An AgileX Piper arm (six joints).
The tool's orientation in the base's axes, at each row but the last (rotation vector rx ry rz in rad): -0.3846, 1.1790, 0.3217; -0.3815, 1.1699, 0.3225; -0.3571, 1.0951, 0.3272; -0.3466, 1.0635, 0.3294; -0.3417, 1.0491, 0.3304; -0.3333, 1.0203, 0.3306; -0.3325, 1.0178, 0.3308; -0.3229, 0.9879, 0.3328; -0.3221, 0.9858, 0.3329; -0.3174, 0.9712, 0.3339; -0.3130, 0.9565, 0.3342; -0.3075, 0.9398, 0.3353; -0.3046, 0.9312, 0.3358
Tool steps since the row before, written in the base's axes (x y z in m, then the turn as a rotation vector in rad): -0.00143, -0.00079, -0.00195, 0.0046, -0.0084, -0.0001; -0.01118, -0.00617, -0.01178, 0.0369, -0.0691, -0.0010; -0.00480, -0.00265, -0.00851, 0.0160, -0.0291, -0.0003; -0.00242, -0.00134, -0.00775, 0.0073, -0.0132, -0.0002; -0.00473, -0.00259, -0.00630, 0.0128, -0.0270, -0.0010; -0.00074, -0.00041, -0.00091, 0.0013, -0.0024, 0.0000; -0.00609, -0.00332, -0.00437, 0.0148, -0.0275, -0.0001; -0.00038, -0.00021, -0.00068, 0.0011, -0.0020, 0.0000; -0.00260, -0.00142, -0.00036, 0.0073, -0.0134, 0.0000; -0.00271, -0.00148, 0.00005, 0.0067, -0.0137, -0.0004; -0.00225, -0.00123, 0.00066, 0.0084, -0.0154, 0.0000; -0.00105, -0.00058, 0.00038, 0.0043, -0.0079, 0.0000; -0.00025, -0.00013, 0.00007, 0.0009, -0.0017, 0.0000
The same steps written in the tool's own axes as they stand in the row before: 0.00129, 0.00016, -0.00219, 0.0013, -0.0095, 0.0000; 0.00669, 0.00082, -0.01601, 0.0108, -0.0776, -0.0011; 0.00545, 0.00069, -0.00850, 0.0046, -0.0329, 0.0000; 0.00568, 0.00073, -0.00591, 0.0022, -0.0149, 0.0000; 0.00312, 0.00040, -0.00767, 0.0040, -0.0296, -0.0020; 0.00039, 0.00005, -0.00118, 0.0004, -0.0027, 0.0000; 0.00046, 0.00006, -0.00818, 0.0041, -0.0310, -0.0002; 0.00036, 0.00005, -0.00072, 0.0003, -0.0023, 0.0000; -0.00120, -0.00016, -0.00273, 0.0020, -0.0151, 0.0000; -0.00165, -0.00022, -0.00260, 0.0020, -0.0151, -0.0008; -0.00192, -0.00026, -0.00180, 0.0023, -0.0174, 0.0000; -0.00097, -0.00014, -0.00079, 0.0012, -0.0089, 0.0000; -0.00021, -0.00002, -0.00019, 0.0002, -0.0019, 0.0000
